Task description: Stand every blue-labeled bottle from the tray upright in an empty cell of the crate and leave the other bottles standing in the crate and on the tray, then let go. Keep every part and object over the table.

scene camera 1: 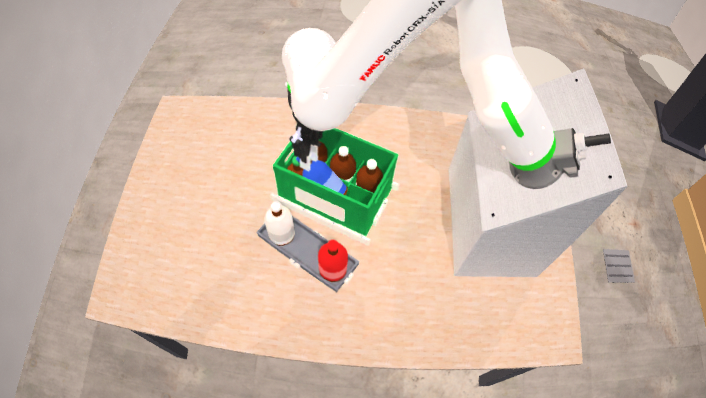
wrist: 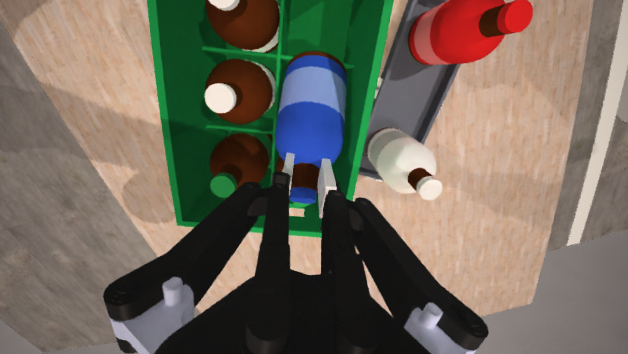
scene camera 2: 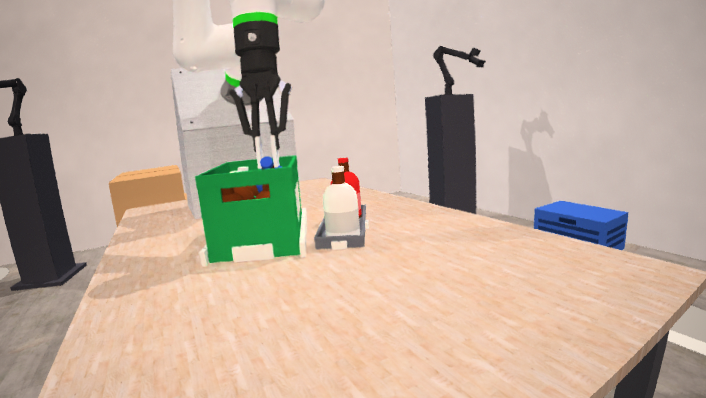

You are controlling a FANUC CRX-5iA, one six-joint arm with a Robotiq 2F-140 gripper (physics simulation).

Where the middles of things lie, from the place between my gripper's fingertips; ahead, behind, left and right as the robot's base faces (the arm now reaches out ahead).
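My hand is what I count from, and the blue-labeled bottle (scene camera 1: 320, 172) is 50 mm below it, 40 mm behind it and 10 mm to the left of it. The white bottle (scene camera 2: 340, 203) is 90 mm below my hand, 30 mm ahead and 140 mm to the left, whereas the red bottle (scene camera 1: 333, 257) is 90 mm below my hand, 140 mm behind it and 190 mm to the left of it.
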